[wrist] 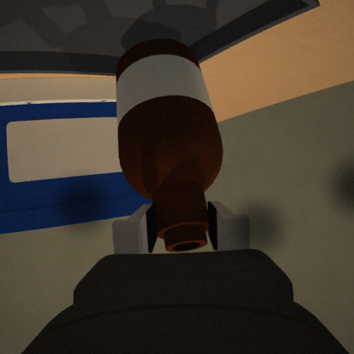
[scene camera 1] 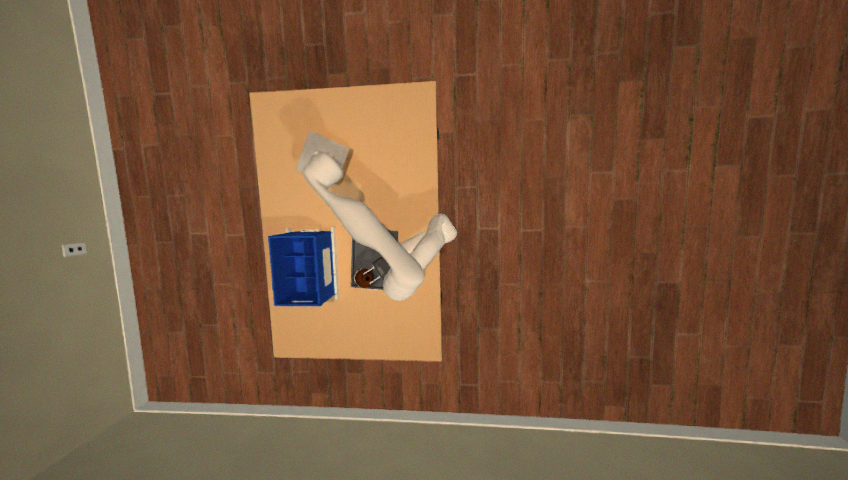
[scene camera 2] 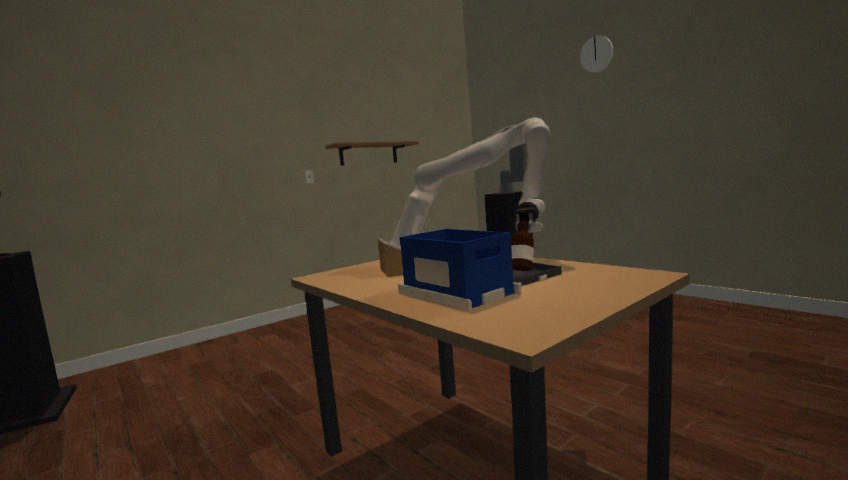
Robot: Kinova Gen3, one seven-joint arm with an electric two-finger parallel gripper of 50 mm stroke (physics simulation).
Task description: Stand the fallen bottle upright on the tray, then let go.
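Places are measured from the arm's base along level axes (x back, y left, z down), in centimetres.
Where they show: gripper, between the fingertips: (scene camera 1: 367,278) (scene camera 2: 523,227).
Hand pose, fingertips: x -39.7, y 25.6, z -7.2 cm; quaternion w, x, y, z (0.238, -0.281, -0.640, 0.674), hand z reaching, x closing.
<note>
Things, the pixels of their top centre, and the offset from my fingertips. Level surfaces: height alone.
- brown bottle, centre of its top: (scene camera 2: 520,221) (scene camera 1: 358,283) dz -2.2, dx -1.7, dy -2.4 cm
- dark grey tray, centre of its top: (scene camera 2: 512,267) (scene camera 1: 373,259) dz +13.6, dx +4.2, dy -1.8 cm
- blue crate, centre of its top: (scene camera 2: 453,234) (scene camera 1: 294,271) dz -1.4, dx -2.2, dy -28.1 cm
- wooden table, height of its surface: dz +16.1 cm
The brown bottle (scene camera 1: 364,277) (scene camera 2: 522,252) (wrist: 167,145) with a white label looks upright in the second scene view, neck up, at the near left corner of the tray in the first scene view. My gripper (scene camera 1: 368,276) (scene camera 2: 523,223) (wrist: 181,219) is shut on its neck, one finger on each side, with the mouth showing between the fingers in the wrist view. The dark grey tray (scene camera 1: 363,255) (scene camera 2: 548,273) (wrist: 50,62) lies under the bottle. Whether the base touches the tray or hangs slightly above it, I cannot tell. My arm covers part of the tray in the first scene view.
A blue crate (scene camera 1: 318,261) (scene camera 2: 467,273) (wrist: 55,197) with inner dividers stands beside the tray, with pale rails around its foot. The arm's base block (scene camera 1: 315,144) (scene camera 2: 390,258) stands toward the far end of the wooden table (scene camera 1: 357,333) (scene camera 2: 595,303) (wrist: 280,65).
</note>
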